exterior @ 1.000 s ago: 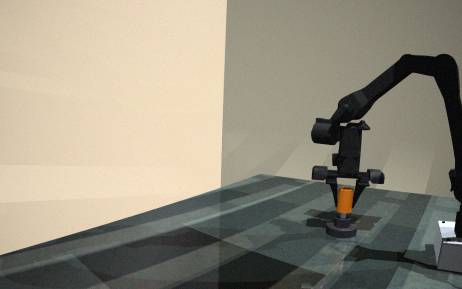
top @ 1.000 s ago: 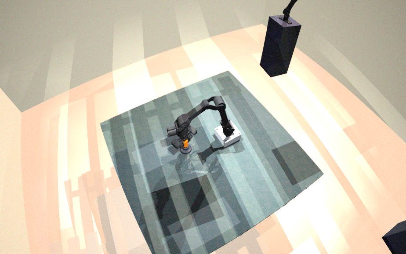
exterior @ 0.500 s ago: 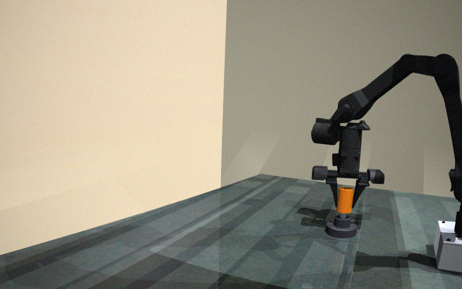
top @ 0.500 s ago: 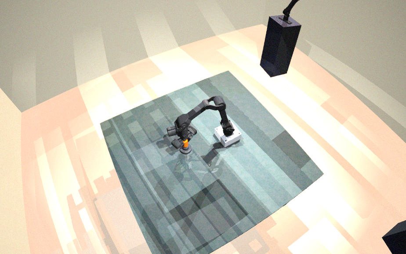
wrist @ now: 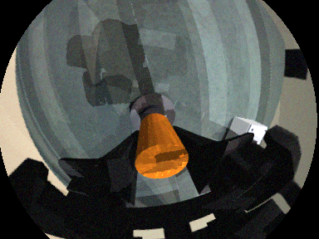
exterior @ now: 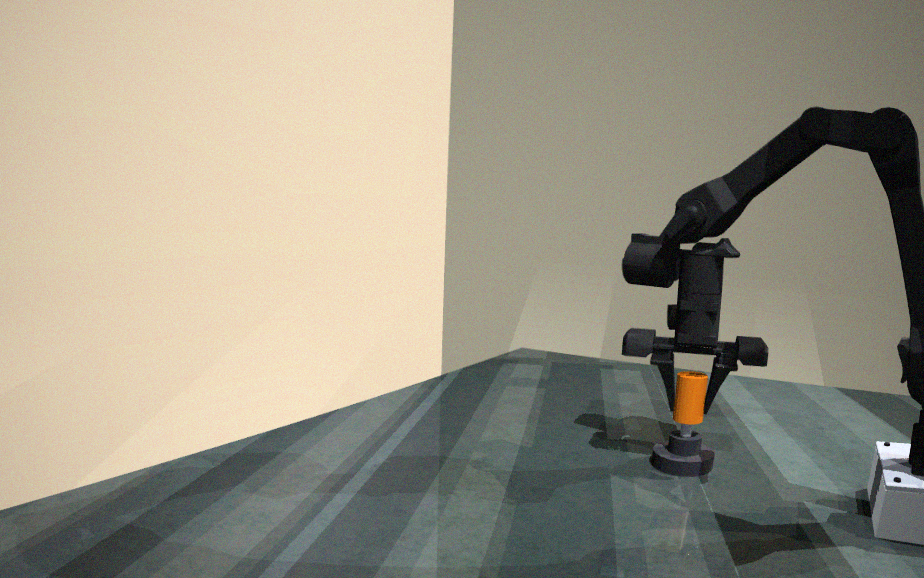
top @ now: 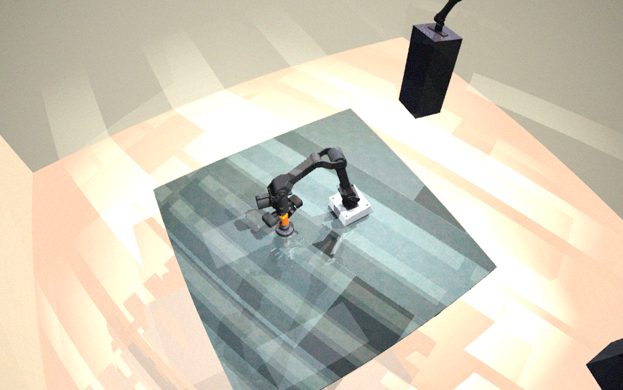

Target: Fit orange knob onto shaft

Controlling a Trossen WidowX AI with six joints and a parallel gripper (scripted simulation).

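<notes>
Now: the dark round pedestal 4 cm below my gripper tip. The rest, counted from my gripper tip: orange knob: 3 cm above.
</notes>
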